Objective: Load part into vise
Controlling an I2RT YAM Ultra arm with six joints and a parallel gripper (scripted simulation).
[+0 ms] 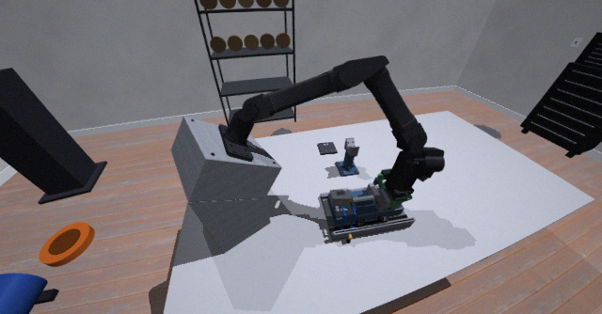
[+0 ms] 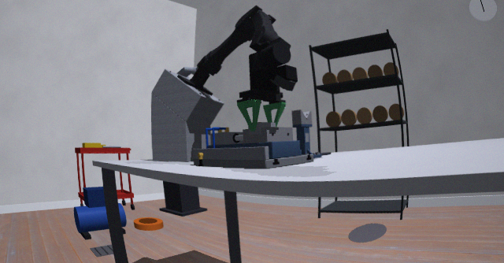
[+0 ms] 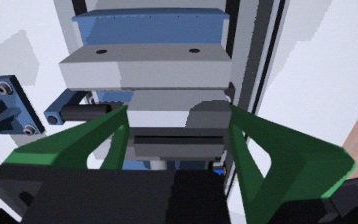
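The part lies right at my hand. Also, from my hand: work stop 6 cm to the left, 2 cm ahead, 1 cm below; fixed jaw 3 cm ahead, 2 cm below, 1 cm to the left; moving jaw 3 cm to the left, 3 cm behind, 2 cm below.
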